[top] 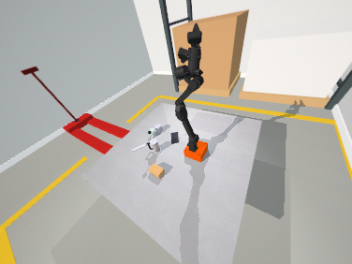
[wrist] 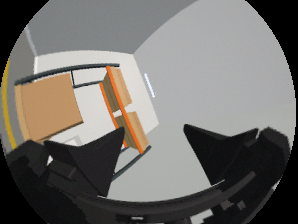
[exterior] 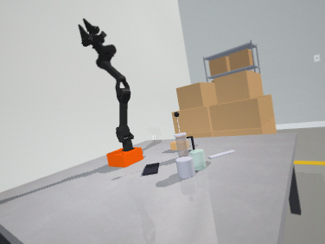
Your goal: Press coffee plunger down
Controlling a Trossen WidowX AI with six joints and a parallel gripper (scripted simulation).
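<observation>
The coffee press lies 34 cm ahead of my gripper tip, 29 cm to the left of it and 73 cm below it. Round my gripper tip: grey cylinder 51 cm ahead, 6 cm to the left, 82 cm below; black flat tablet 28 cm ahead, 7 cm to the left, 85 cm below; small cardboard box 17 cm ahead, 46 cm to the left, 83 cm below.
</observation>
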